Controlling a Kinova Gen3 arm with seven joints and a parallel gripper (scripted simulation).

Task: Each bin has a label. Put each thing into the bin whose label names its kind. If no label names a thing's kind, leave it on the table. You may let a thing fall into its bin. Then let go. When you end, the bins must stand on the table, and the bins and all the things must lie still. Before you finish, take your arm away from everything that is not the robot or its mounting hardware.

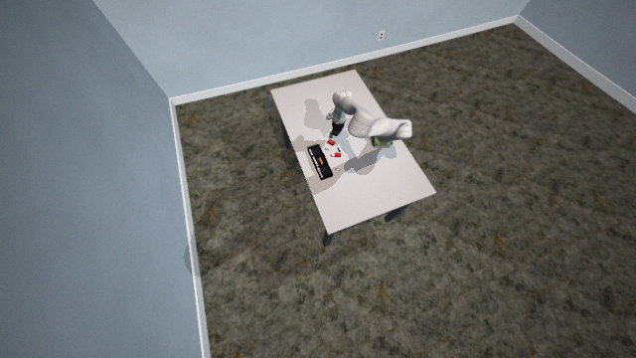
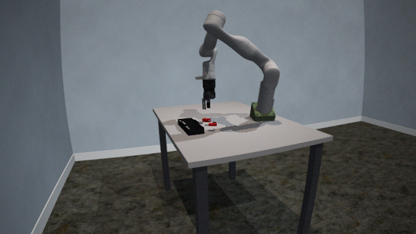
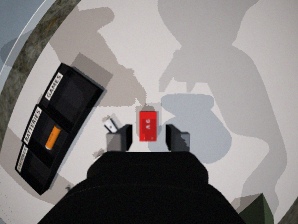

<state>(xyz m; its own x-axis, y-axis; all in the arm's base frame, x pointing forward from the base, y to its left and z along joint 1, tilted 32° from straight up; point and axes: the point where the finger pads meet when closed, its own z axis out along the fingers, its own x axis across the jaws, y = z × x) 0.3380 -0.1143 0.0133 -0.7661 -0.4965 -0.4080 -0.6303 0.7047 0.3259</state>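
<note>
My gripper is now 9 cm above the red block and 1 cm to the right of it. Round my hand: grey-white piece: 9 cm below, 5 cm ahead, 4 cm to the left; orange battery: 13 cm to the left, 12 cm ahead, 8 cm below; black screw: 9 cm below, 8 cm to the left, 3 cm behind.
</note>
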